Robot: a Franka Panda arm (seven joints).
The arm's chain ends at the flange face. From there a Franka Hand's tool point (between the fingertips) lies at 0.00 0.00 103.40 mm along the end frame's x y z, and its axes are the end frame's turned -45 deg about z.
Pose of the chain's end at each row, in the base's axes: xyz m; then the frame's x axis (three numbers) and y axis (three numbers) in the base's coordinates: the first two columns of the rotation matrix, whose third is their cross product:
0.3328 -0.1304 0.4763 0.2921 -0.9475 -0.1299 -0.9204 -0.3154 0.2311
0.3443 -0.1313 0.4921 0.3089 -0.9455 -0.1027 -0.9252 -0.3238 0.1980
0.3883 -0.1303 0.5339 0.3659 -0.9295 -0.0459 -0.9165 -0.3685 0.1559
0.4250 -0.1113 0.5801 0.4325 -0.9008 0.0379 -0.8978 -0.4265 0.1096
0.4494 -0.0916 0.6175 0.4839 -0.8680 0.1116 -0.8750 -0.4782 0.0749
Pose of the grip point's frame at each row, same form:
0.3059 -0.1250 0.3766 0.8574 -0.4470 -0.2553 -0.4443 -0.8930 0.0716
0.3215 -0.1278 0.3913 0.8726 -0.4396 -0.2126 -0.4358 -0.8975 0.0674
0.3716 -0.1318 0.4319 0.9068 -0.3967 -0.1427 -0.3893 -0.9178 0.0778
0.4165 -0.1197 0.4774 0.9407 -0.3354 -0.0507 -0.3290 -0.9385 0.1043
0.4482 -0.1054 0.5150 0.9609 -0.2756 0.0260 -0.2765 -0.9519 0.1319

